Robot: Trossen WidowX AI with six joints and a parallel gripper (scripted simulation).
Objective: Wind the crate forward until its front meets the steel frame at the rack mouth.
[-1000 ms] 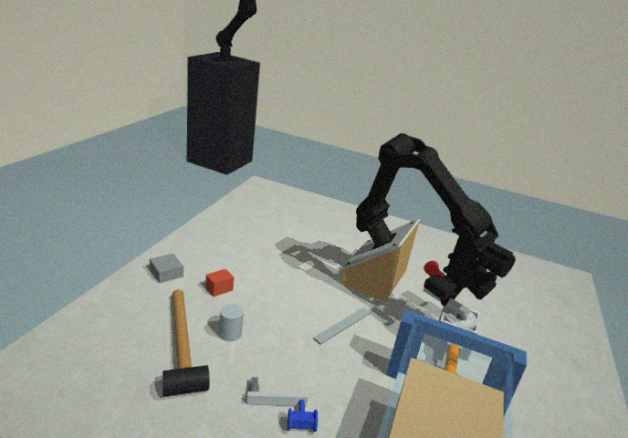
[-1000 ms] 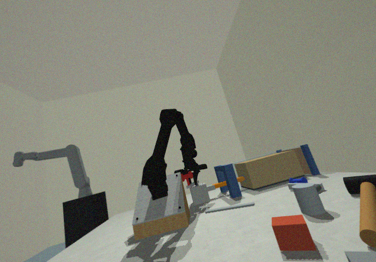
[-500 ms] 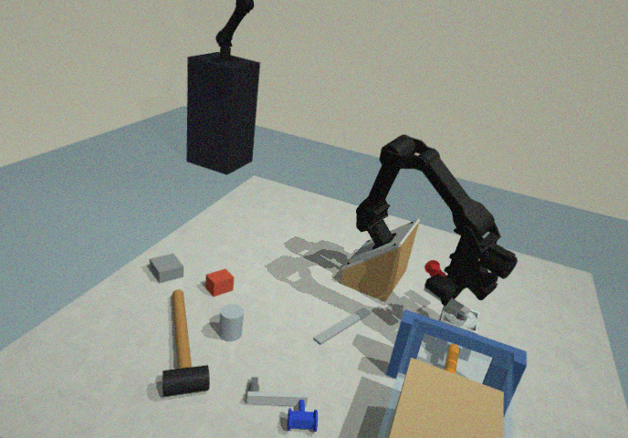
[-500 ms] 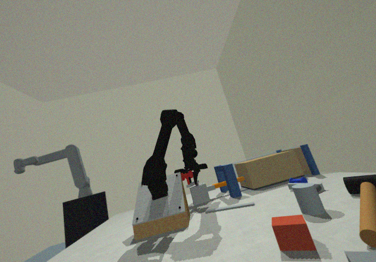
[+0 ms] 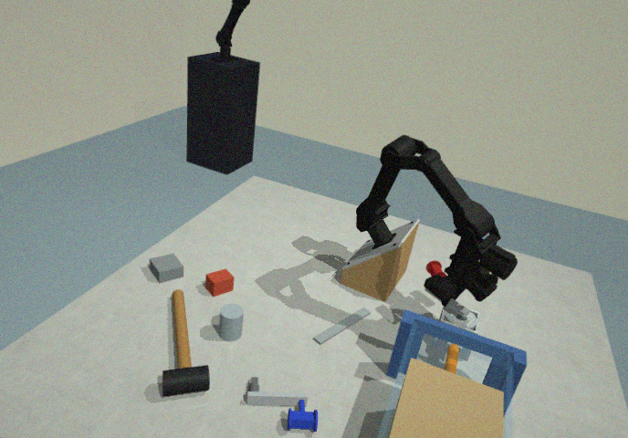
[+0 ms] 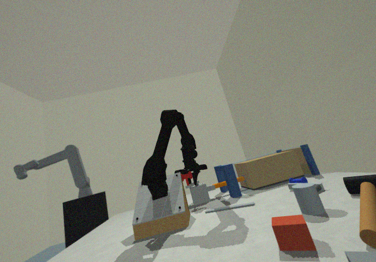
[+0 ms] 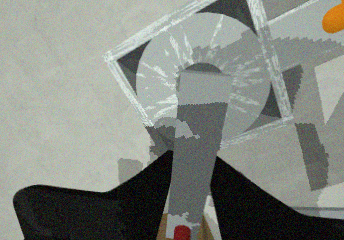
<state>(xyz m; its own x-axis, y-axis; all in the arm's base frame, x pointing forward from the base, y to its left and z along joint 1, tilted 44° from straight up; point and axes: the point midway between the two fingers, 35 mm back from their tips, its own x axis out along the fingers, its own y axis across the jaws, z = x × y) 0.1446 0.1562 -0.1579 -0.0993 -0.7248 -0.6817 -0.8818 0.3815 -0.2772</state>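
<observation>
My gripper tip is now 60 mm above the winch, 30 mm to the right of it and 10 mm short of it. From my gripper tip the other things lie so: blue steel frame 180 mm ahead, 50 mm to the left, 10 mm above; red-knobbed crank handle 20 mm to the right, 20 mm above, 10 mm behind; red knob 50 mm to the right, 50 mm above, 30 mm behind.
</observation>
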